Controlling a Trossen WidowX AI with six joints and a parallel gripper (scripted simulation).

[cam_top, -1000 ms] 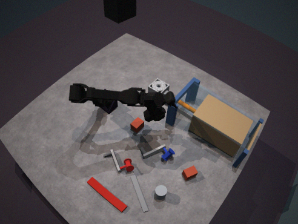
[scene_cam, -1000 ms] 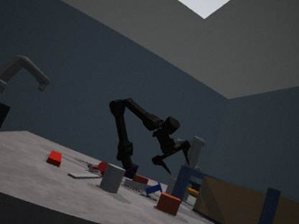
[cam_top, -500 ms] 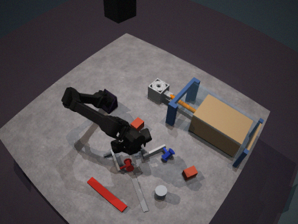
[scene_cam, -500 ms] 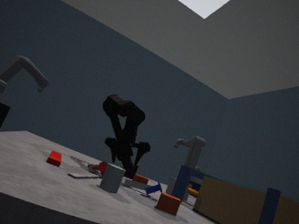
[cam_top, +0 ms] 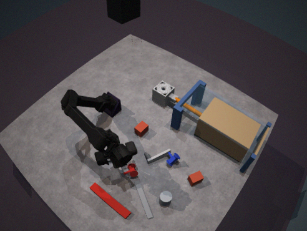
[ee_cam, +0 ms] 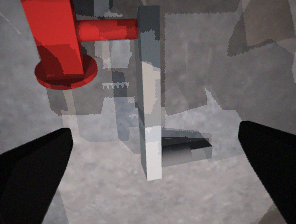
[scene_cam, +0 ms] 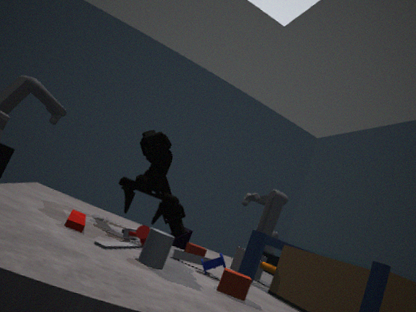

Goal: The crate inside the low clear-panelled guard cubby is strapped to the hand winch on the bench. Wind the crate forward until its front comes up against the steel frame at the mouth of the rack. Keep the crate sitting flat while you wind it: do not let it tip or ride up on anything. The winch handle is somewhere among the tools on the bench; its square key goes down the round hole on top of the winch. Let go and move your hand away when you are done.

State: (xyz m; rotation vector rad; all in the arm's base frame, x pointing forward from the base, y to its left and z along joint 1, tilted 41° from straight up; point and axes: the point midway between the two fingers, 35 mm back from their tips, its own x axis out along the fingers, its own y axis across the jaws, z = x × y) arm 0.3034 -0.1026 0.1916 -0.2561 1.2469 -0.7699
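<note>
Right now my gripper tip is 2 cm short of the winch handle with red knob, 1 cm to the right of it and 4 cm above it. Also, from my gripper tip: blue t-shaped piece 15 cm ahead, 22 cm to the left, 3 cm below; then grey strip 21 cm ahead, 3 cm to the right, 6 cm below; then long red bar 11 cm ahead, 15 cm to the right, 6 cm below.
</note>
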